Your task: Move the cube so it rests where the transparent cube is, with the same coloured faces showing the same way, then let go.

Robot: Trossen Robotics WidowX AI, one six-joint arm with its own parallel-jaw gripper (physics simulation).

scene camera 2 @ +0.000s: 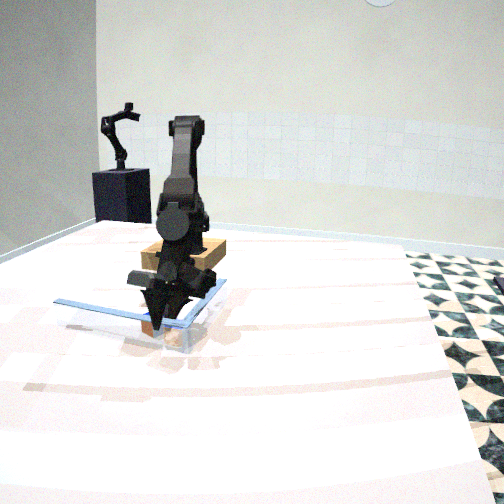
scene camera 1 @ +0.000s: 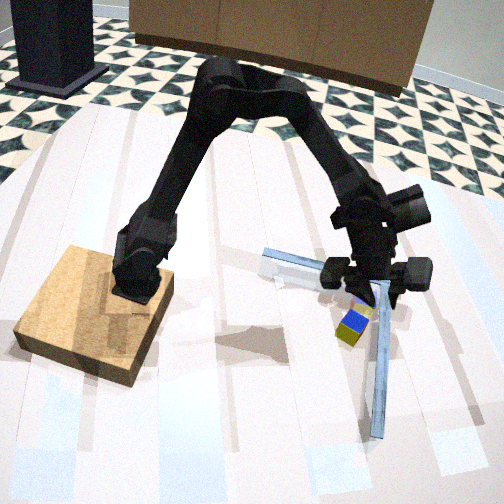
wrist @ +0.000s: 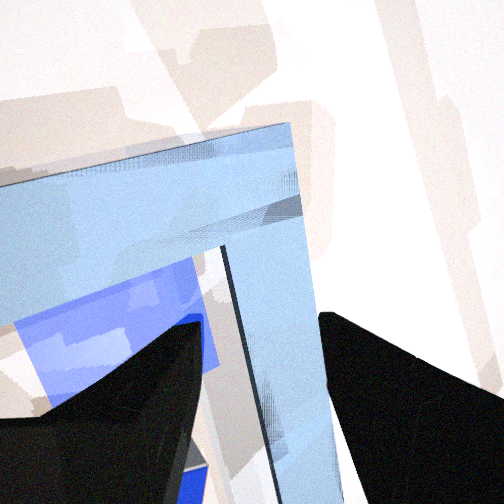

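The cube (scene camera 1: 354, 322) sits on the table inside the corner of an L-shaped pale blue rail (scene camera 1: 378, 345), with blue and yellow faces showing. In the wrist view its blue top (wrist: 115, 325) lies left of the rail and partly under my left finger. My gripper (scene camera 1: 368, 290) hangs just above the cube at the rail corner, fingers spread, one on each side of the rail arm. In scene camera 2 the gripper (scene camera 2: 160, 310) points down over an orange cube face (scene camera 2: 148, 326). A faint transparent cube (scene camera 2: 175, 336) sits next to it.
A wooden block (scene camera 1: 95, 310) carries the arm's base at the left. The rail's long arm runs toward the front (scene camera 1: 380, 400) and its short arm toward the left (scene camera 1: 295, 265). A dark pedestal (scene camera 1: 55, 45) stands at the back left.
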